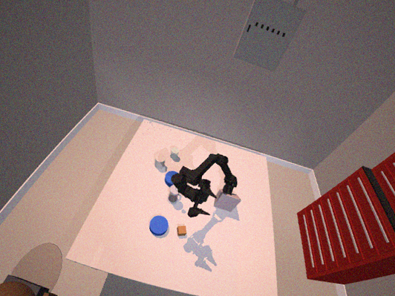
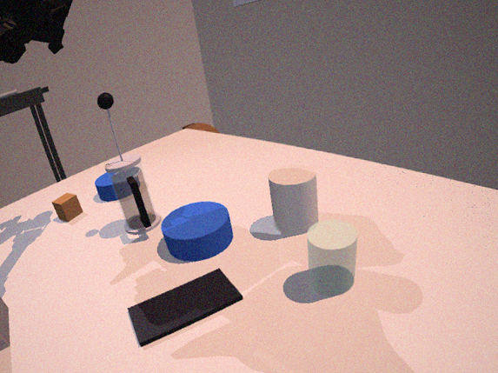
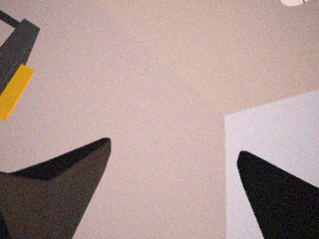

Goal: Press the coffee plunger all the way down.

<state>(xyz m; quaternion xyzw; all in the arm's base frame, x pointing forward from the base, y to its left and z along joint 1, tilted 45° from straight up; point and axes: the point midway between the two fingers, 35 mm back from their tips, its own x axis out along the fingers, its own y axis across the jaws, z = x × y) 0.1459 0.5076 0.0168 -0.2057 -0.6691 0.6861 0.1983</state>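
Now: gripper tip 380 mm above the coffee press, 240 mm to the left of it and 210 mm short of it. Round my gripper tip: orange cube (490 mm below, 60 mm ahead, 30 mm to the right).
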